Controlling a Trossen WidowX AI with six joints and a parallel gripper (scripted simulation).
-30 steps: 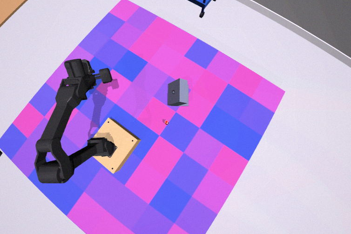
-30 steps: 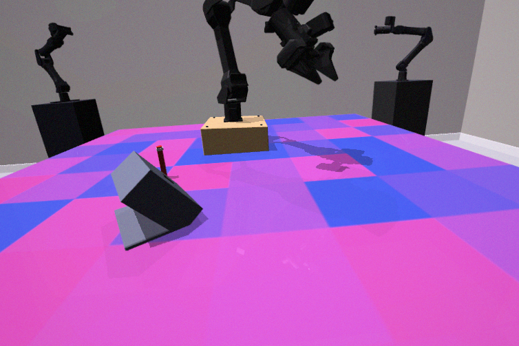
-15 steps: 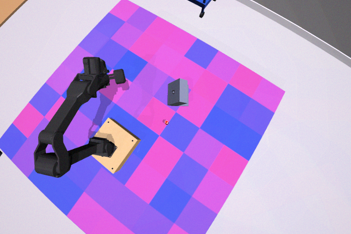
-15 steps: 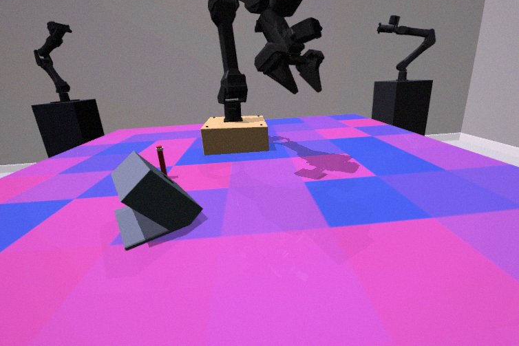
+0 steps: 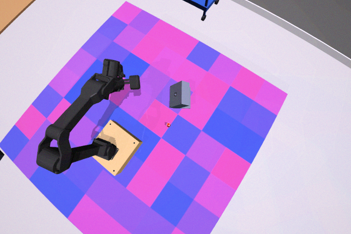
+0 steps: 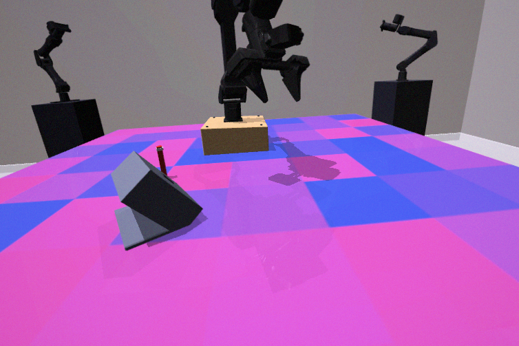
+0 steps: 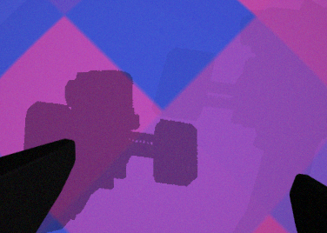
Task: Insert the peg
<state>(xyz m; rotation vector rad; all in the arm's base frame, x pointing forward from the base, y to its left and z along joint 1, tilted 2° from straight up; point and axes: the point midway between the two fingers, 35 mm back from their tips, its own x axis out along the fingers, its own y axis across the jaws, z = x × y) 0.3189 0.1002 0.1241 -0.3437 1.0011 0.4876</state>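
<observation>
Right now the red peg is 280 mm to the right of my gripper tip, 110 mm below it and 60 mm behind it. The rest, counted from my gripper tip: sloped panel (250 mm to the right, 120 mm below, 110 mm ahead).
</observation>
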